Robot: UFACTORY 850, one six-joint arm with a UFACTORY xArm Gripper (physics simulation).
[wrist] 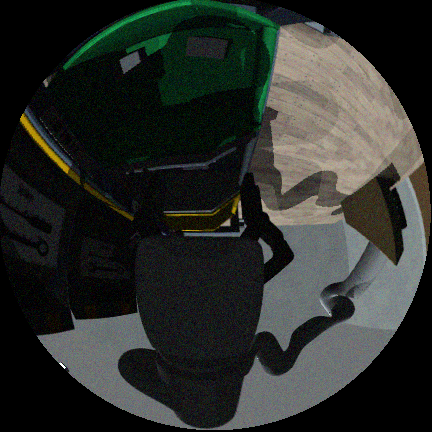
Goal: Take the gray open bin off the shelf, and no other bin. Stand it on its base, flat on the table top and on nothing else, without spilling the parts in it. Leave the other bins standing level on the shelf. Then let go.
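The gray open bin [192, 167] shows as a pale gray rim over a dark inside, between the green bin [205, 80] and the yellow bin [192, 221]. Its inside is too dark to make out the parts. My gripper [201, 178] is open, with a dark finger on each side of the picture's middle, and the gray bin's near part shows between them. Nothing is held. Whether the fingers touch the bin cannot be told. The wooden table top [320, 110] shows at the right, with dark shadows across it.
A yellow and gray shelf edge [49, 150] runs along the left of the bins. Dark boxes with tool pictures [32, 220] [102, 260] stand at the far left. A brown panel [371, 225] is at the right. Gray floor [310, 265] shows below.
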